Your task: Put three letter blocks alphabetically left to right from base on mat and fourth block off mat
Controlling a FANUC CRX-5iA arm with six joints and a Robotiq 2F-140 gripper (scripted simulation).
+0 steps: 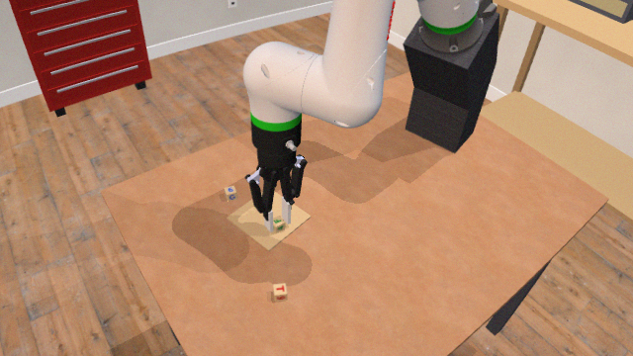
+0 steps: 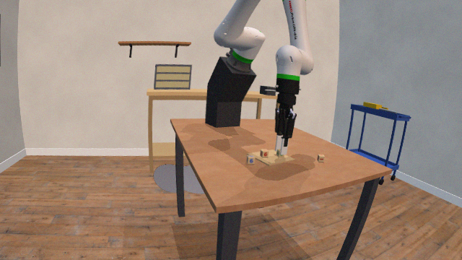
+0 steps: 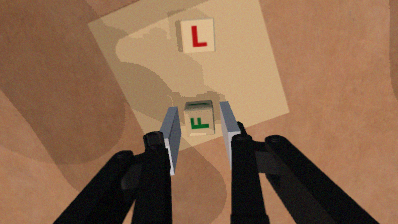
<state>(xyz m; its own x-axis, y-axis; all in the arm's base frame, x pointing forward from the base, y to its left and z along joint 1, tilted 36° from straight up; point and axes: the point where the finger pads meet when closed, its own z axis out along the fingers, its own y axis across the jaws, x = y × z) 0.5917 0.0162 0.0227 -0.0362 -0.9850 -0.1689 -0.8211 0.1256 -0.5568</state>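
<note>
My gripper is now 40 mm to the left of the tan mat and 50 mm above it.
</note>
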